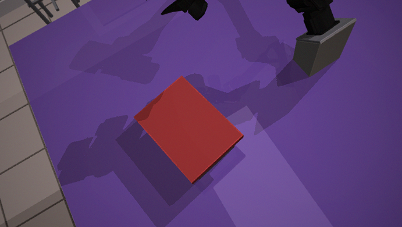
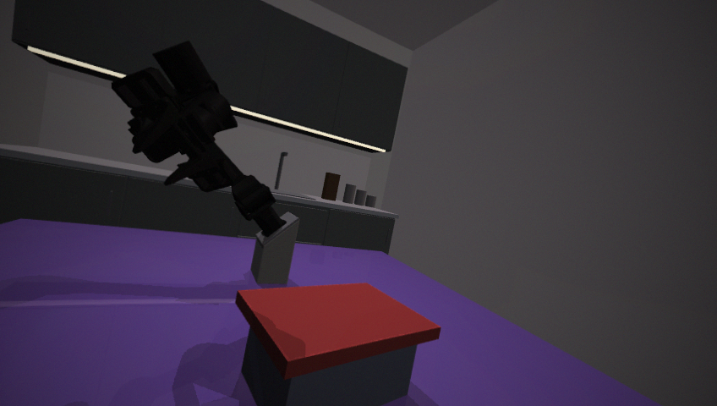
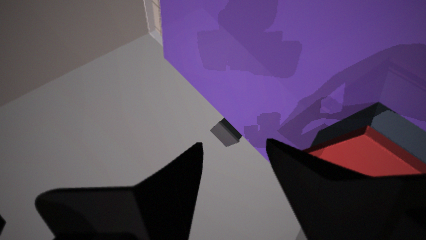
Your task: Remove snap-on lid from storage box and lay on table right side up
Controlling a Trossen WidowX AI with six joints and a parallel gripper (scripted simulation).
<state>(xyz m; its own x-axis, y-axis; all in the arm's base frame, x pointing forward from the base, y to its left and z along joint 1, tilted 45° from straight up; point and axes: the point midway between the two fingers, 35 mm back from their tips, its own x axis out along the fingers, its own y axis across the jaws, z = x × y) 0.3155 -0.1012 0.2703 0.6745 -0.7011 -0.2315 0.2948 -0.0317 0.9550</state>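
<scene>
Right now the red lid is 11 cm ahead of my gripper tip, 25 cm to the left of it and 16 cm below it. Also, from my gripper tip: dark grey storage box 11 cm ahead, 25 cm to the left, 21 cm below.
</scene>
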